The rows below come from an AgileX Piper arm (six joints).
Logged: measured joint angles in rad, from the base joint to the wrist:
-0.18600 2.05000 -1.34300 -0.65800 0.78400 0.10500
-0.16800 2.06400 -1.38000 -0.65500 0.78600 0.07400
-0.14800 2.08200 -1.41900 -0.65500 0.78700 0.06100
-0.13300 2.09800 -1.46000 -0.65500 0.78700 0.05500
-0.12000 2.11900 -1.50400 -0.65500 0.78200 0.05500
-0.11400 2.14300 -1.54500 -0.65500 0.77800 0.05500
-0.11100 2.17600 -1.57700 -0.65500 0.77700 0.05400
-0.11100 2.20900 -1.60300 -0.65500 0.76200 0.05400
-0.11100 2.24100 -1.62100 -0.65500 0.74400 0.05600
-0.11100 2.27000 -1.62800 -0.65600 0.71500 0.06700
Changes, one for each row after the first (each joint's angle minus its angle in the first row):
0.01800 0.01400 -0.03700 0.00300 0.00200 -0.03100
0.03800 0.03200 -0.07600 0.00300 0.00300 -0.04400
0.05300 0.04800 -0.11700 0.00300 0.00300 -0.05000
0.06600 0.06900 -0.16100 0.00300 -0.00200 -0.05000
0.07200 0.09300 -0.20200 0.00300 -0.00600 -0.05000
0.07500 0.12600 -0.23400 0.00300 -0.00700 -0.05100
0.07500 0.15900 -0.26000 0.00300 -0.02200 -0.05100
0.07500 0.19100 -0.27800 0.00300 -0.04000 -0.04900
0.07500 0.22000 -0.28500 0.00200 -0.06900 -0.03800

